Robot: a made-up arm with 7 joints.
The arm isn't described. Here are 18 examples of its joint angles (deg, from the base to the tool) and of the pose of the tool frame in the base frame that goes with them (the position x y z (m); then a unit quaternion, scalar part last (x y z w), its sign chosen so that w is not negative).
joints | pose
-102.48 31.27 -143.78 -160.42 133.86 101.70 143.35 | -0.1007 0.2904 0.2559 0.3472 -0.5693 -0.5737 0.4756
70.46 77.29 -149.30 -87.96 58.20 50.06 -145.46 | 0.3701 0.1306 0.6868 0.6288 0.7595 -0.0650 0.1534
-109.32 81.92 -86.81 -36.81 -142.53 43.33 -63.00 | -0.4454 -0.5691 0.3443 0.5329 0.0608 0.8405 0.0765
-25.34 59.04 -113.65 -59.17 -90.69 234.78 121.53 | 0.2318 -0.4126 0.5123 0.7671 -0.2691 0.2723 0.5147
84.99 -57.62 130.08 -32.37 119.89 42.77 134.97 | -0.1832 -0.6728 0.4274 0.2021 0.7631 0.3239 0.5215
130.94 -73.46 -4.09 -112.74 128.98 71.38 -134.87 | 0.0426 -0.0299 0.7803 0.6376 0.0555 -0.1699 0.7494
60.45 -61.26 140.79 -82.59 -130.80 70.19 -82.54 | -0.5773 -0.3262 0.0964 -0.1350 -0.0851 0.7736 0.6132
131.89 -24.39 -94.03 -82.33 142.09 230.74 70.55 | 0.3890 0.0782 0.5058 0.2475 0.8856 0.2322 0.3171
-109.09 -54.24 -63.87 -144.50 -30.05 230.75 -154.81 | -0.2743 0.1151 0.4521 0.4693 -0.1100 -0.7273 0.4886
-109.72 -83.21 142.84 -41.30 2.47 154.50 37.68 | 0.3645 0.6145 0.1247 -0.8739 -0.2867 -0.3918 0.0253
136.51 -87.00 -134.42 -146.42 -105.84 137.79 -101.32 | 0.2058 0.2279 0.0143 0.1552 -0.9573 -0.1770 0.1677
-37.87 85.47 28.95 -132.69 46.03 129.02 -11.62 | 0.2189 0.0712 -0.2153 -0.5692 0.3405 0.5760 0.4779
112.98 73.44 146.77 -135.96 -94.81 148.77 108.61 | -0.1180 -0.1123 0.6046 0.0492 -0.6824 0.6178 0.3875
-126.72 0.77 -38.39 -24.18 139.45 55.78 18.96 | -0.1487 -0.0840 0.9361 -0.7036 0.3617 -0.6050 0.0904
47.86 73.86 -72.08 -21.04 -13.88 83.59 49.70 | 0.6110 0.4040 0.3620 0.7266 -0.2298 0.4168 0.4954
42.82 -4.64 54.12 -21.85 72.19 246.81 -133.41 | -0.0077 0.0766 0.7708 -0.4740 0.1226 -0.8524 0.1835
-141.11 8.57 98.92 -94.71 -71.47 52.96 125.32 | 0.3049 -0.4162 0.5250 -0.0593 -0.8124 0.1145 0.5687
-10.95 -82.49 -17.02 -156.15 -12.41 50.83 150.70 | 0.0982 -0.1126 0.4550 0.1165 -0.9707 -0.1191 0.1734
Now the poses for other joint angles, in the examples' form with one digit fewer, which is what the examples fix.
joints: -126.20 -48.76 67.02 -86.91 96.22 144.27 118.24
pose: 0.398 -0.156 0.662 0.046 0.738 -0.225 0.634
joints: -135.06 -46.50 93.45 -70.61 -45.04 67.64 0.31
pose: 0.588 -0.097 0.542 0.615 -0.371 -0.236 0.655
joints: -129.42 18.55 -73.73 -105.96 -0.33 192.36 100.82
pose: -0.477 0.088 0.525 -0.611 -0.448 0.314 0.572
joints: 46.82 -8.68 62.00 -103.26 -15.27 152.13 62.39
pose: -0.223 0.427 0.601 -0.766 -0.442 -0.201 0.421
